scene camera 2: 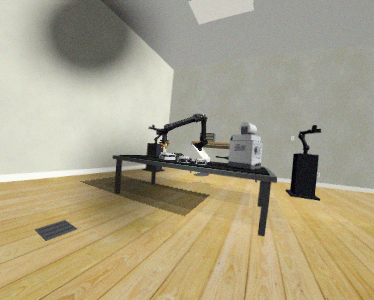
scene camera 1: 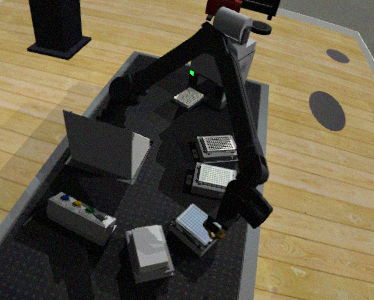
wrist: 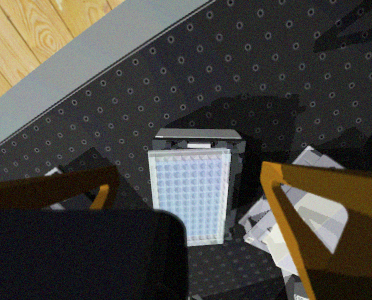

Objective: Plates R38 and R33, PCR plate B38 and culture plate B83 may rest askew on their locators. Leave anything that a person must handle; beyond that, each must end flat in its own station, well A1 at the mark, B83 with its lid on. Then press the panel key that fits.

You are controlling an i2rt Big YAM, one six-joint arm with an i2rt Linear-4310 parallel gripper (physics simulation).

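A blue-welled plate [scene camera 1: 195, 221] [wrist: 190, 195] lies on its dark station [wrist: 197, 134], looking slightly turned and offset, with more station showing on its right in the wrist view. My gripper [scene camera 1: 217, 230] [wrist: 188, 172] is open and empty above this plate, its orange fingers on either side in the wrist view. In scene camera 1, a white-welled plate [scene camera 1: 215, 176] and a grey-white plate [scene camera 1: 218, 143] rest on stations farther back. A pale, covered block-like plate [scene camera 1: 150, 247] [wrist: 277, 242] sits on a base beside the blue one. Labels and A1 marks are unreadable.
A key panel [scene camera 1: 80, 222] with blue, yellow, green and pale keys stands left of the plates. A raised grey screen [scene camera 1: 100, 145] stands behind it. Another small plate [scene camera 1: 189, 97] lies near a dark device with a green light [scene camera 1: 191, 73]. A white machine [scene camera 2: 245, 150] stands at the table's end.
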